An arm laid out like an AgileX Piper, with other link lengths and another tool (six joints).
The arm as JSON. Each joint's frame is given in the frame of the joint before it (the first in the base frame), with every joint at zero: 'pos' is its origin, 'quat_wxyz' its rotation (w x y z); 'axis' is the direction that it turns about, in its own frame. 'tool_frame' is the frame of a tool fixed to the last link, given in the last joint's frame.
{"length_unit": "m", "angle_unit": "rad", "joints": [
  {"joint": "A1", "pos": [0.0, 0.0, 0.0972], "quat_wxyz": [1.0, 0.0, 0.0, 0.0], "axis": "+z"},
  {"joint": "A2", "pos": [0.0, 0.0, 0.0], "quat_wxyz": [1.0, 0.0, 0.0, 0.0], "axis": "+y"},
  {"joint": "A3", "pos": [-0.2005, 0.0, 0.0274], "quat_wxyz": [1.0, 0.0, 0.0, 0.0], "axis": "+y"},
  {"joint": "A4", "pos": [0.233, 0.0, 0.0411], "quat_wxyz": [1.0, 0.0, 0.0, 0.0], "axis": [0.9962, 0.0, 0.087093]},
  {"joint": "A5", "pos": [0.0, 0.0, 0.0], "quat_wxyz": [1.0, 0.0, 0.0, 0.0], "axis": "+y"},
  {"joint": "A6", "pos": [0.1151, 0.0, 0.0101], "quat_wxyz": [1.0, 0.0, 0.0, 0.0], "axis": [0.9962, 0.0, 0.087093]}
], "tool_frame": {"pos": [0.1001, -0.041, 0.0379], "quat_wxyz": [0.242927, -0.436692, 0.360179, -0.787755]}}
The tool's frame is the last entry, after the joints.
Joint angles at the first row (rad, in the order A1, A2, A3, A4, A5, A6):
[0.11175 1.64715 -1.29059 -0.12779 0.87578 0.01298]
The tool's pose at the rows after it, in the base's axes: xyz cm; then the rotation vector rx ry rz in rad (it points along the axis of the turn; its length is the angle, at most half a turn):
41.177, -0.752, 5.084, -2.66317, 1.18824, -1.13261
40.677, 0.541, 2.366, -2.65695, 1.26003, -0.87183
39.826, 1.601, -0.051, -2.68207, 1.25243, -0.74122
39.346, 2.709, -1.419, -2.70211, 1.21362, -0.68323
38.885, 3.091, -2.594, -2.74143, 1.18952, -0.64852
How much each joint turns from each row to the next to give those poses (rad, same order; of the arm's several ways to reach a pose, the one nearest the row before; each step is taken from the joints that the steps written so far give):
[-0.05788 0.14309 -0.14881 0.17924 0.07157 -0.11394]
[-0.04129 0.10831 -0.08560 0.15660 0.10016 -0.05582]
[-0.00200 0.05600 0.00301 0.05548 0.02038 -0.03476]
[0.01490 0.02853 0.01106 0.02540 -0.00240 -0.02815]
[0.01476 0.02904 0.00002 -0.01138 0.00383 -0.00135]

